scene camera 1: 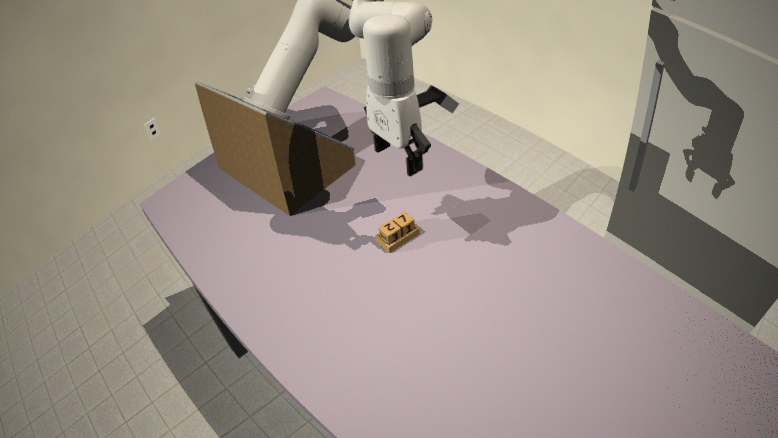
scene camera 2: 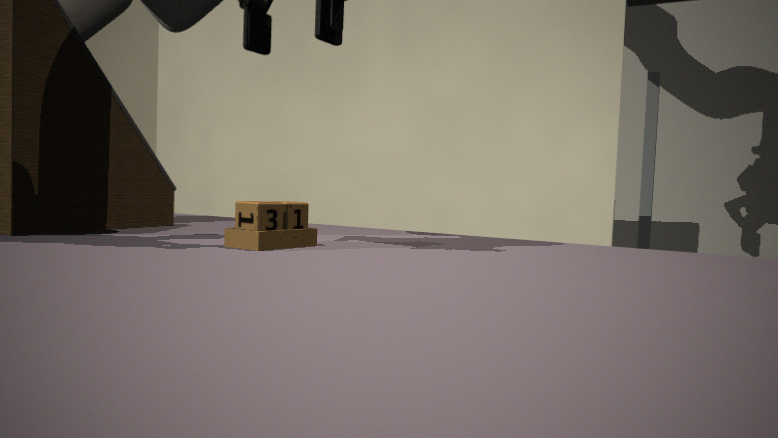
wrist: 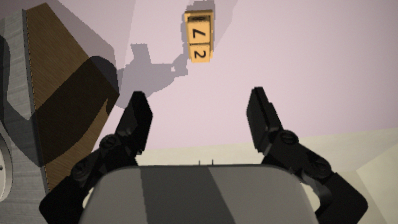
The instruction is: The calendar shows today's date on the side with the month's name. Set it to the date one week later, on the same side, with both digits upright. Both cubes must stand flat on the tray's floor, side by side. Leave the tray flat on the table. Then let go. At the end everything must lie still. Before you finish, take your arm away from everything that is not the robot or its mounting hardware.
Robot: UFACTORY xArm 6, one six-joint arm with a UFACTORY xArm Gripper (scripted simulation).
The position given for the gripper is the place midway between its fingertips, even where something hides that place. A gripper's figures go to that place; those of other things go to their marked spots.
Labels:
The gripper (scene camera 2: 291, 47): 57 cm from the lens. A wooden digit cube (scene camera 2: 249, 215) is 52 cm from the lens. A wooden digit cube (scene camera 2: 295, 214) is 55 cm from the lens. A wooden tray (scene camera 2: 235, 238) is 53 cm from the lens.

